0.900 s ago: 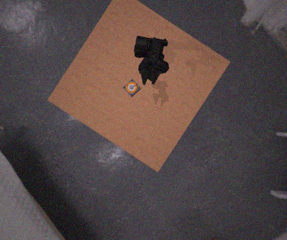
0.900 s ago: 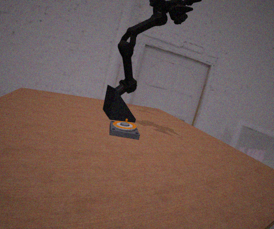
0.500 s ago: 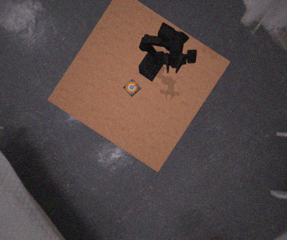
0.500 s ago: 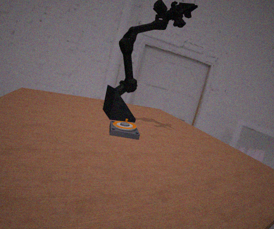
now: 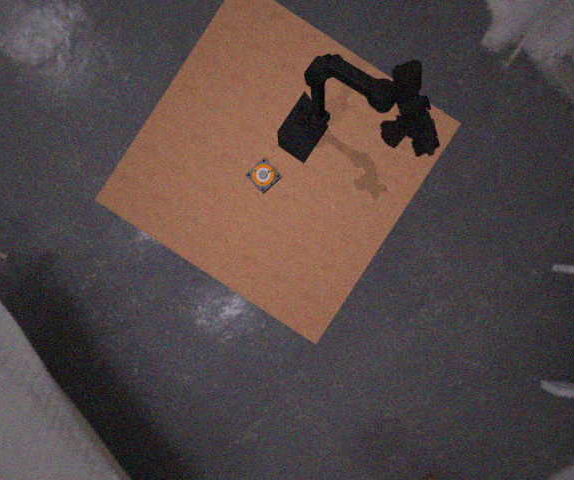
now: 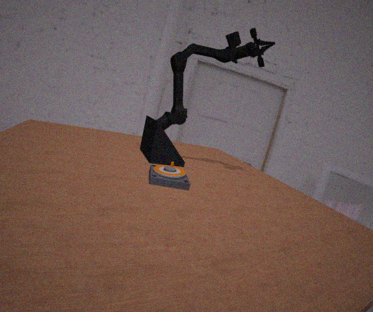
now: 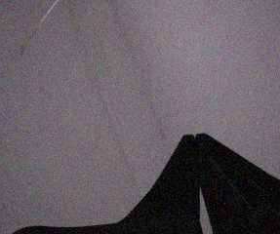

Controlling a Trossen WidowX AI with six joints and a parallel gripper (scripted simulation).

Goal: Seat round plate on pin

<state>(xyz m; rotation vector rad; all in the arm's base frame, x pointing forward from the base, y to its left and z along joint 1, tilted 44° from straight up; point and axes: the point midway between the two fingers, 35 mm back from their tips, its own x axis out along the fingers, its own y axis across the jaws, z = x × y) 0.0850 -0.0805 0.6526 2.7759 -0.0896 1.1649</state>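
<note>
Right now the grey base is 11 cm ahead of my gripper tip, 46 cm to the right of it and 63 cm below it.
</note>
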